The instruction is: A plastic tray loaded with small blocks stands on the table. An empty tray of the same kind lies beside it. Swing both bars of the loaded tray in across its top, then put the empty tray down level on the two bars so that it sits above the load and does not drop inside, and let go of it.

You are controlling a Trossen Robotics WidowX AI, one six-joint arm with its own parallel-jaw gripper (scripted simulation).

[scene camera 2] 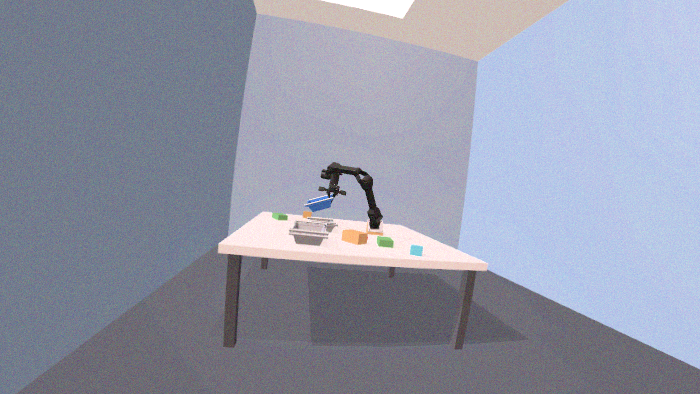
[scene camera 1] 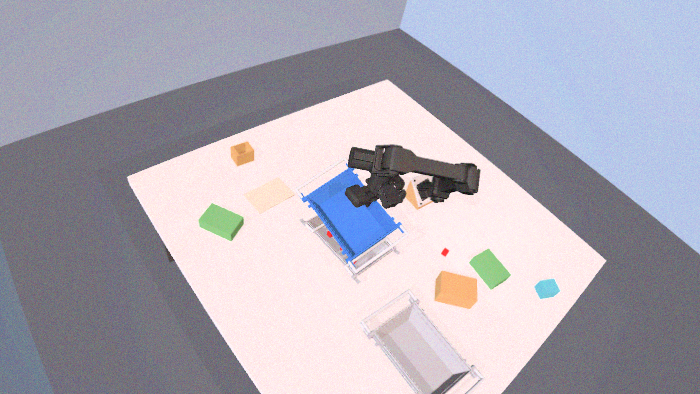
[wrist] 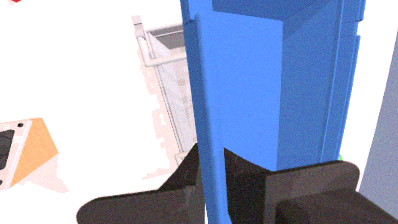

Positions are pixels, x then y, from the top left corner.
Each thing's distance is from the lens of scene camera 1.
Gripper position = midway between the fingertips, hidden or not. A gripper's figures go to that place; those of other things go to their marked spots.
my gripper (scene camera 1: 367,205): 1.23 m
blue tray (scene camera 1: 356,230): 1.22 m
green block (scene camera 1: 220,221): 1.33 m
tan pad (scene camera 1: 262,198): 1.43 m
green block (scene camera 1: 488,267): 1.44 m
The marked spots on the blue tray and the tan pad are 0.39 m apart.
